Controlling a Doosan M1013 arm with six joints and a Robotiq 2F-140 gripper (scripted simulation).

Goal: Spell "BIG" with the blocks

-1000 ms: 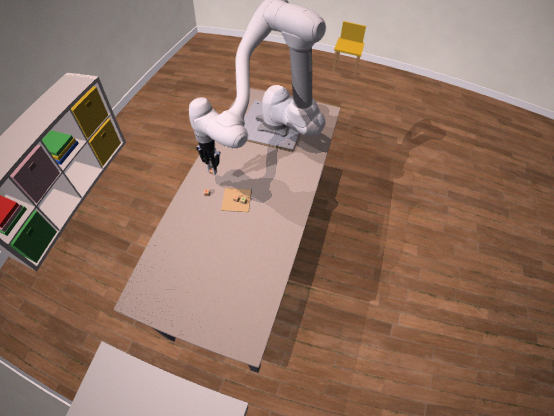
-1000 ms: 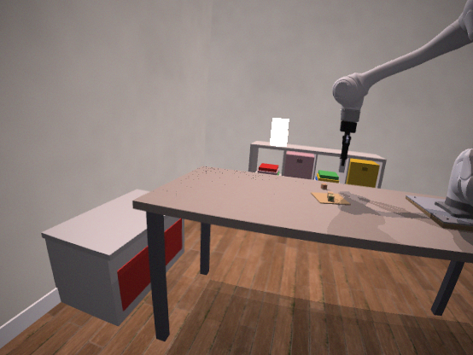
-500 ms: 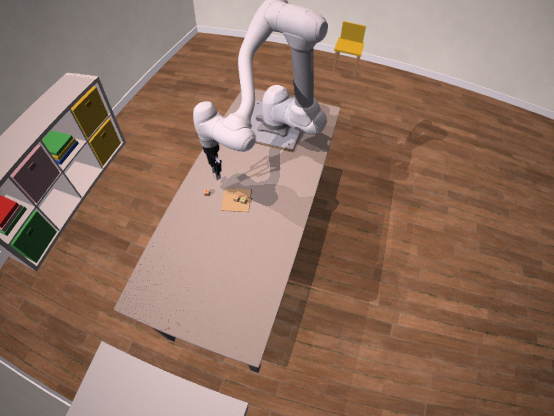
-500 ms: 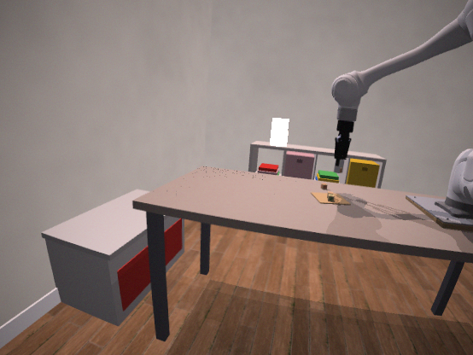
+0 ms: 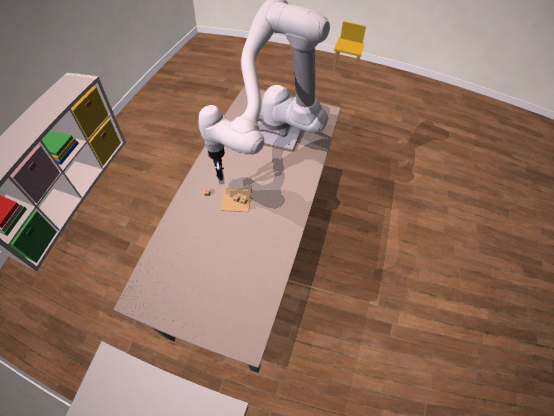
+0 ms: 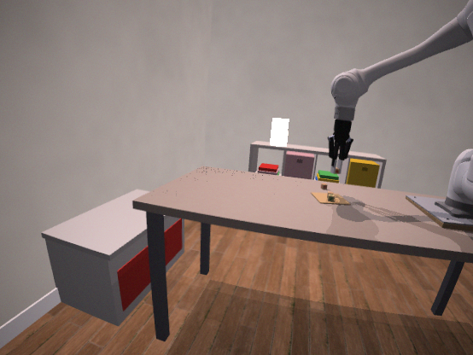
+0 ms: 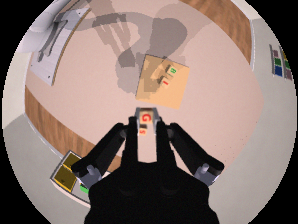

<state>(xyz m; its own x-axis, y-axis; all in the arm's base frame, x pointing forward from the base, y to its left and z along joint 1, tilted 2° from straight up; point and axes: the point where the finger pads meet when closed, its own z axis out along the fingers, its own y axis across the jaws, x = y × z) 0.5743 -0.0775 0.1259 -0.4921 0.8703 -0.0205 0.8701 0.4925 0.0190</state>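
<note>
My gripper is now 12 cm above the block, 8 cm to the left of it and 4 cm short of it.
</note>
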